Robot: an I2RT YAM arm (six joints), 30 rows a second.
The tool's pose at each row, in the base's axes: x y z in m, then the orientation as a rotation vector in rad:
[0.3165 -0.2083 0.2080 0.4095 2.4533 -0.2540]
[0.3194 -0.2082 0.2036 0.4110 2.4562 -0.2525]
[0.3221 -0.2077 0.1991 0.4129 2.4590 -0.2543]
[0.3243 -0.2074 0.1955 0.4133 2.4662 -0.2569]
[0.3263 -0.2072 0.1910 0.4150 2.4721 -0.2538]
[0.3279 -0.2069 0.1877 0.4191 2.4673 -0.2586]
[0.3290 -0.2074 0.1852 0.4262 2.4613 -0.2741]
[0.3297 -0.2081 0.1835 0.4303 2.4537 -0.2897]
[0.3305 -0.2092 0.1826 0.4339 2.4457 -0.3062]
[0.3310 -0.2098 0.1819 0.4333 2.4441 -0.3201]
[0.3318 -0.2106 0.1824 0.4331 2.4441 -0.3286]
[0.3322 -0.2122 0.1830 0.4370 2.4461 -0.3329]
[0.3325 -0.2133 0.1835 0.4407 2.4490 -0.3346]
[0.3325 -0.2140 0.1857 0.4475 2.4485 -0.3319]
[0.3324 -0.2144 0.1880 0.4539 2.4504 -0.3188]
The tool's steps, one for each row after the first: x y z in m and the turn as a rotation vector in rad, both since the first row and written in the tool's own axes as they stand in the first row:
[0.0006 0.0015 0.0050 -0.0005 0.0032 0.0008]
[0.0014 0.0032 0.0099 0.0014 0.0062 0.0012]
[0.0020 0.0046 0.0139 0.0037 0.0132 -0.0006]
[0.0034 0.0058 0.0185 0.0022 0.0194 0.0002]
[0.0043 0.0070 0.0219 0.0065 0.0153 0.0028]
[0.0049 0.0071 0.0246 0.0192 0.0103 0.0050]
[0.0052 0.0068 0.0265 0.0311 0.0032 0.0055]
[0.0049 0.0061 0.0279 0.0436 -0.0043 0.0055]
[0.0048 0.0058 0.0289 0.0534 -0.0063 0.0019]
[0.0038 0.0053 0.0292 0.0595 -0.0065 -0.0004]
[0.0027 0.0039 0.0294 0.0636 -0.0039 0.0009]
[0.0019 0.0029 0.0295 0.0659 -0.0004 0.0025]
[0.0004 0.0021 0.0279 0.0657 0.0006 0.0079]
[-0.0010 0.0015 0.0262 0.0580 0.0041 0.0152]

